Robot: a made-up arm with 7 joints. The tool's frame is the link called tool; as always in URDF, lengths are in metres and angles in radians.
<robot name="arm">
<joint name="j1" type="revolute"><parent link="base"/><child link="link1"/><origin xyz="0.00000 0.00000 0.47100" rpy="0.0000 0.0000 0.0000"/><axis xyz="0 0 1"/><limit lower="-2.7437" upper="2.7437"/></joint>
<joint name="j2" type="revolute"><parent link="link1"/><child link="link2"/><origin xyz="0.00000 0.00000 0.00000" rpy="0.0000 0.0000 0.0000"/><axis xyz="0 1 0"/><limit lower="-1.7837" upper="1.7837"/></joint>
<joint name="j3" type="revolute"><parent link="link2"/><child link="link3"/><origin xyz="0.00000 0.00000 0.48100" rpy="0.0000 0.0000 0.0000"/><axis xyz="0 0 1"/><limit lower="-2.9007" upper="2.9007"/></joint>
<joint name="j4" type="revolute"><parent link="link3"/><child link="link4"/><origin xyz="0.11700 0.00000 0.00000" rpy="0.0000 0.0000 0.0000"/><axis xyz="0 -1 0"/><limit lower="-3.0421" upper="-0.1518"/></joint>
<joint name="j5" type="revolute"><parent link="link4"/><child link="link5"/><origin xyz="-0.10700 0.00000 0.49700" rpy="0.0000 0.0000 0.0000"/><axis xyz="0 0 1"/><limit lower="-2.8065" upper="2.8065"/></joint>
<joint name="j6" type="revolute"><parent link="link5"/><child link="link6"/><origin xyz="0.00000 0.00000 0.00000" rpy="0.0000 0.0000 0.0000"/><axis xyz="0 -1 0"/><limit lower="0.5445" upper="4.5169"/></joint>
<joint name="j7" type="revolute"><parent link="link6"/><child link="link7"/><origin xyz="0.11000 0.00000 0.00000" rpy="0.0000 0.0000 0.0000"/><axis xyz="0 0 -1"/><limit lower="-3.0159" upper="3.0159"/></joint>
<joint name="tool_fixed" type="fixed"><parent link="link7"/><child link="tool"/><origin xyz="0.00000 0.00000 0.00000" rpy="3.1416 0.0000 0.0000"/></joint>
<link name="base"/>
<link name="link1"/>
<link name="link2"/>
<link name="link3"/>
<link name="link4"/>
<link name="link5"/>
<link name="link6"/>
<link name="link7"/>
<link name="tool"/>
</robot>
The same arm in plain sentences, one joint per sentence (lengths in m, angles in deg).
The arm has seven revolute joints in a row. What follows holds with every joint at zero, and every direction is one of the base frame's.
Joint 1 is mounted 0.471 m along +z from the base frame's origin and turns about +z, from -157.2 to 157.2 deg.
Joint 2 is mounted at the same point as joint 1 and turns about +y, from -102.2 to 102.2 deg.
Joint 3 is mounted 0.481 m along +z from joint 2 and turns about +z, from -166.2 to 166.2 deg.
Joint 4 is mounted 0.117 m along +x from joint 3 and turns about -y, from -174.3 to -8.7 deg.
Joint 5 is mounted 0.107 m along -x and 0.497 m along +z from joint 4 and turns about +z, from -160.8 to 160.8 deg.
Joint 6 is mounted at the same point as joint 5 and turns about -y, from 31.2 to 258.8 deg.
Joint 7 is mounted 0.11 m along +x from joint 6 and turns about -z, from -172.8 to 172.8 deg.
The tool frame, which is the frame that the pose is given for, is mounted at the same point as joint 7; its axes are the base frame's turned by roll -180, pitch 0 and yaw 0 deg (as in URDF: about the fixed x, then y, then z).

